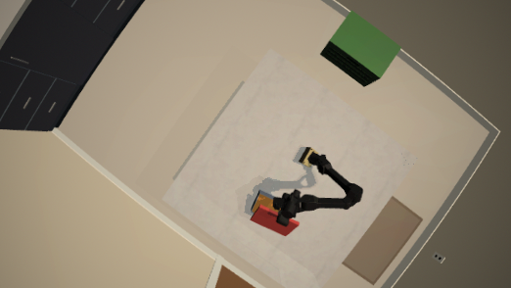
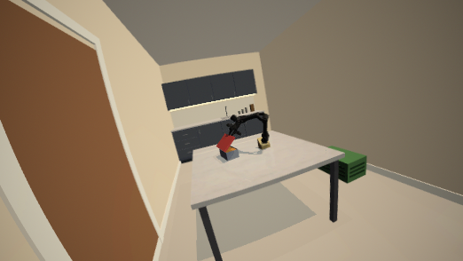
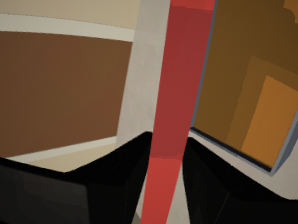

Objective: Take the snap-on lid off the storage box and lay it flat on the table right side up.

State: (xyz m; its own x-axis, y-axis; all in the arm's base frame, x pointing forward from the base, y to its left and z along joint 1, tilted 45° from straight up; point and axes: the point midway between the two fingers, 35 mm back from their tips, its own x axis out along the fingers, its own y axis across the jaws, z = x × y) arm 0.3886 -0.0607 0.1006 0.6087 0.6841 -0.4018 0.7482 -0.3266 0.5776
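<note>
Right now my gripper tip is 6 cm short of the red lid, 2 cm to the right of it and 5 cm above it. From my gripper tip the other things lie so: storage box (4 cm ahead, 3 cm to the right, 19 cm below).
</note>
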